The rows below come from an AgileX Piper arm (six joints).
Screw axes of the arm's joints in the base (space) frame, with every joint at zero. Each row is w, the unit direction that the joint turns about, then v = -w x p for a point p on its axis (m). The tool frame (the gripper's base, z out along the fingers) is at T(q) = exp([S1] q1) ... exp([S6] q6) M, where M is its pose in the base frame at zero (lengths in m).
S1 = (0, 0, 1, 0, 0, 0)
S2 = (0, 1, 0, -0.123, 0, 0)
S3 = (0, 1, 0, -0.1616, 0, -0.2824)
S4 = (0.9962, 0, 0.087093, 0, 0.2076, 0)
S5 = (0, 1, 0, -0.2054, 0, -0.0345)
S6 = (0.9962, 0, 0.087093, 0, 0.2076, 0)
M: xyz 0.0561 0 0.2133 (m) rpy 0 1.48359 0 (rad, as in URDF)
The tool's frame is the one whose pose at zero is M.
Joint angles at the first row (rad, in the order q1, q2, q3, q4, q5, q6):
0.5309 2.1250 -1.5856 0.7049 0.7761 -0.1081
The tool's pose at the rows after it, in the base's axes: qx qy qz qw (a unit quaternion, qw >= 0); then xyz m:
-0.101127 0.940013 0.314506 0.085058 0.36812 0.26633 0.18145
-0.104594 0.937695 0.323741 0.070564 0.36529 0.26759 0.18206
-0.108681 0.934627 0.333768 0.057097 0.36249 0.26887 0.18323
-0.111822 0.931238 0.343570 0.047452 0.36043 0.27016 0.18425
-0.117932 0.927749 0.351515 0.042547 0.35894 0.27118 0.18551
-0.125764 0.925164 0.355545 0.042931 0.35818 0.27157 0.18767
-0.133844 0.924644 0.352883 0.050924 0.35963 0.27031 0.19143
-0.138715 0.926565 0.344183 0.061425 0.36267 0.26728 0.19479
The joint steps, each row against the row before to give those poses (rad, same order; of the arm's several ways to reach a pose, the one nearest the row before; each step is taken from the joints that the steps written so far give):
0.0000 0.0003 -0.0007 0.0195 0.0252 -0.0085
0.0000 0.0003 -0.0003 0.0258 0.0297 -0.0140
0.0000 -0.0005 -0.0003 0.0269 0.0290 -0.0156
0.0000 0.0000 0.0000 0.0262 0.0210 -0.0160
0.0000 -0.0008 0.0000 0.0210 0.0148 -0.0208
-0.0001 -0.0031 -0.0015 0.0088 0.0086 -0.0180
-0.0029 -0.0052 -0.0076 -0.0124 0.0012 -0.0080
-0.0057 -0.0046 -0.0097 -0.0287 -0.0035 0.0048

